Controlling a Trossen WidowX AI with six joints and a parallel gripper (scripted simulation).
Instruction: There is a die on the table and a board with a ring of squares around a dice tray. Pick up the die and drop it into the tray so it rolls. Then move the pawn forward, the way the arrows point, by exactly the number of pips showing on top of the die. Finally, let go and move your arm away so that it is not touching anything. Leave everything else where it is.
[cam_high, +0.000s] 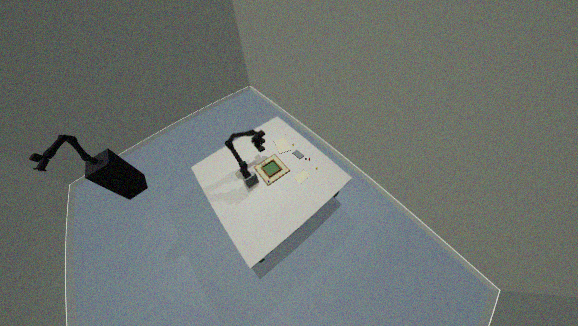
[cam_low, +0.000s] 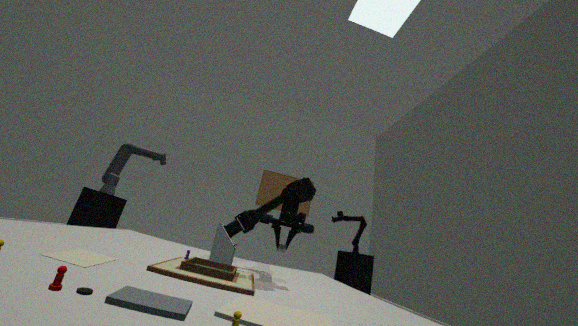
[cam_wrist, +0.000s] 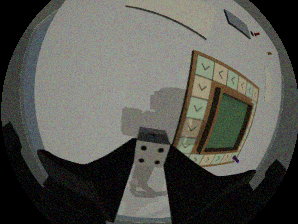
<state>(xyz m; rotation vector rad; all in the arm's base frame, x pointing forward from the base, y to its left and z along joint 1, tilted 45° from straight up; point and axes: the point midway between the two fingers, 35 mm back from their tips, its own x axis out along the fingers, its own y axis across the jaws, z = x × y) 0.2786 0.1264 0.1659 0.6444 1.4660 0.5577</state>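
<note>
Right now my gripper tip is 32 cm to the left of the purple pawn, 13 cm past it and 10 cm above it. Also, from my gripper tip: grey die (right at my gripper tip); green tray (21 cm to the right, 12 cm below, 1 cm behind); grey slab (34 cm ahead, 26 cm to the right, 12 cm below).
</note>
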